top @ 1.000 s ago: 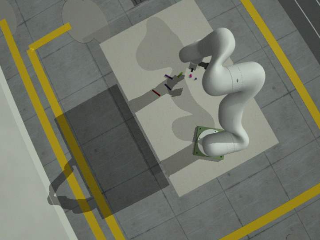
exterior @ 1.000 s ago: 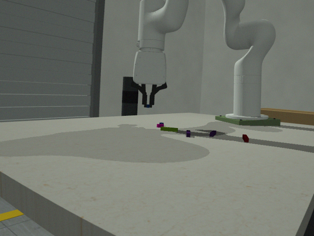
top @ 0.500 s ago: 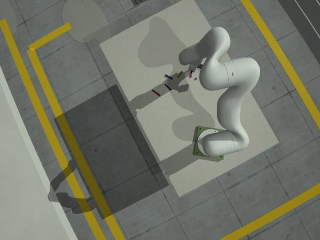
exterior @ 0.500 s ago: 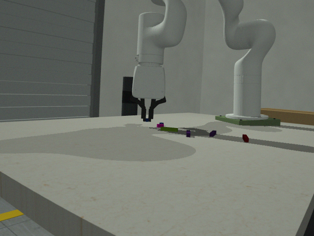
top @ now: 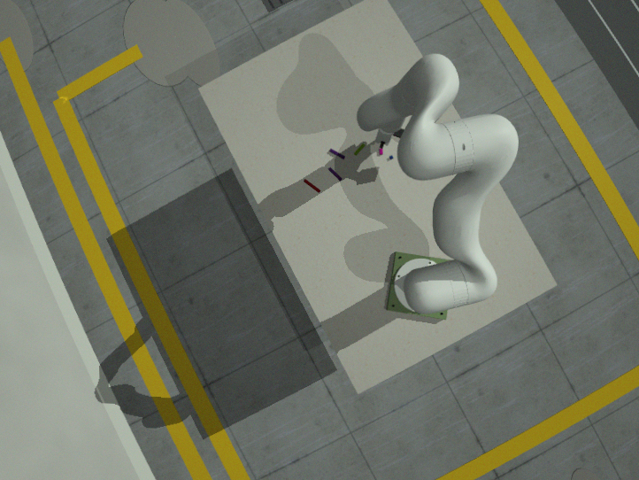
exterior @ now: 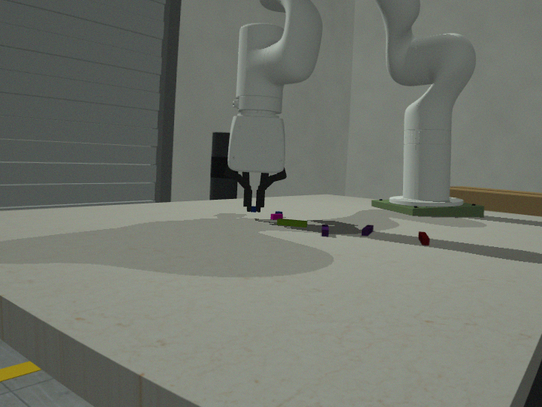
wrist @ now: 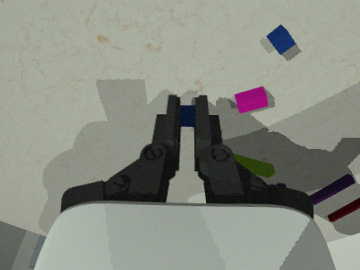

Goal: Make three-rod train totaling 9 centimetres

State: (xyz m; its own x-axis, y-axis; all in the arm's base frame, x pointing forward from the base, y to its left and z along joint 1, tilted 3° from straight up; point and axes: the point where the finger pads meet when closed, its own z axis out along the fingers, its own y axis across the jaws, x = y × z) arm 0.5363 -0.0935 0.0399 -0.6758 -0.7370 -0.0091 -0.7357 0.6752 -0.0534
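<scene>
Right now the magenta rod is 4 cm behind my hand, 3 cm to the left of it and 3 cm below it. From my hand the other things lie so: lime rod 10 cm to the left, 3 cm below; then red rod 31 cm to the left, 5 cm behind, 3 cm below.
</scene>
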